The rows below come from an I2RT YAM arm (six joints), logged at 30 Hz.
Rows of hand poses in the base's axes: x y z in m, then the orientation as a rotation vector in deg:
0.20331, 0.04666, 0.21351, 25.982, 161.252, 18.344
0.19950, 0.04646, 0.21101, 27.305, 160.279, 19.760
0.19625, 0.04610, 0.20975, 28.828, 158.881, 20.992
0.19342, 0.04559, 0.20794, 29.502, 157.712, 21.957
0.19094, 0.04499, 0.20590, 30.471, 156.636, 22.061
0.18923, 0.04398, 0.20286, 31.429, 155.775, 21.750
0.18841, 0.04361, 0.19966, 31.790, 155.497, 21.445
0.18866, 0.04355, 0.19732, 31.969, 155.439, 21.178
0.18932, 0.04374, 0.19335, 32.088, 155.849, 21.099
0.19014, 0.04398, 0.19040, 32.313, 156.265, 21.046
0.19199, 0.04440, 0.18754, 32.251, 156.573, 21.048
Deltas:
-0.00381, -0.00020, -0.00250, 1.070, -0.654, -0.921
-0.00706, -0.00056, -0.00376, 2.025, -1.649, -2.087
-0.00989, -0.00107, -0.00557, 2.718, -2.605, -2.680
-0.01237, -0.00167, -0.00761, 2.856, -3.403, -3.545
-0.01408, -0.00268, -0.01065, 2.714, -3.993, -4.407
-0.01490, -0.00305, -0.01385, 2.531, -4.171, -4.743
-0.01465, -0.00311, -0.01619, 2.362, -4.183, -4.905
-0.01399, -0.00292, -0.02016, 2.340, -3.761, -4.898
-0.01317, -0.00268, -0.02311, 2.350, -3.306, -4.957
-0.01132, -0.00226, -0.02597, 2.359, -3.026, -4.846

